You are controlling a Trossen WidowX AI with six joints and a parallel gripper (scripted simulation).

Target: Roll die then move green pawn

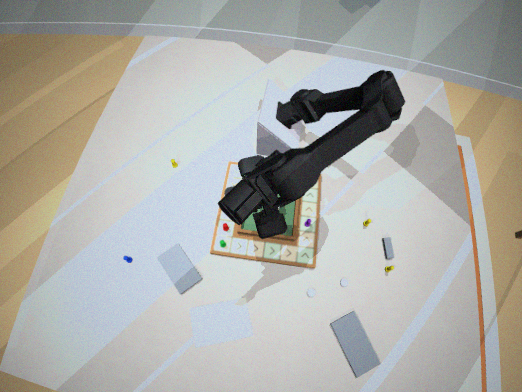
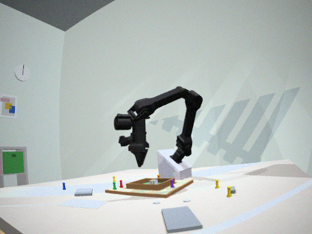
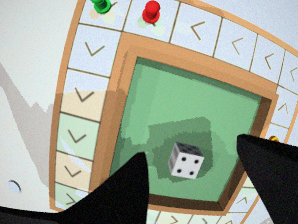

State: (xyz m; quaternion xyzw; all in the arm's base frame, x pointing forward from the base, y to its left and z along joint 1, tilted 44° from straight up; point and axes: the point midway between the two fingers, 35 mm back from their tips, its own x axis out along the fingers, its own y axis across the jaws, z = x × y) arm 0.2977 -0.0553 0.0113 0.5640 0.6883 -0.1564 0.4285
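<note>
Now: the green pawn 90 mm ahead of my gripper tip, 80 mm to the right of it and 80 mm below it. Also, from my gripper tip: white die (30 mm behind, 40 mm to the left, 80 mm below); then green-felt tray (30 mm behind, 30 mm to the left, 100 mm below); then red pawn (40 mm ahead, 80 mm to the right, 80 mm below).
</note>
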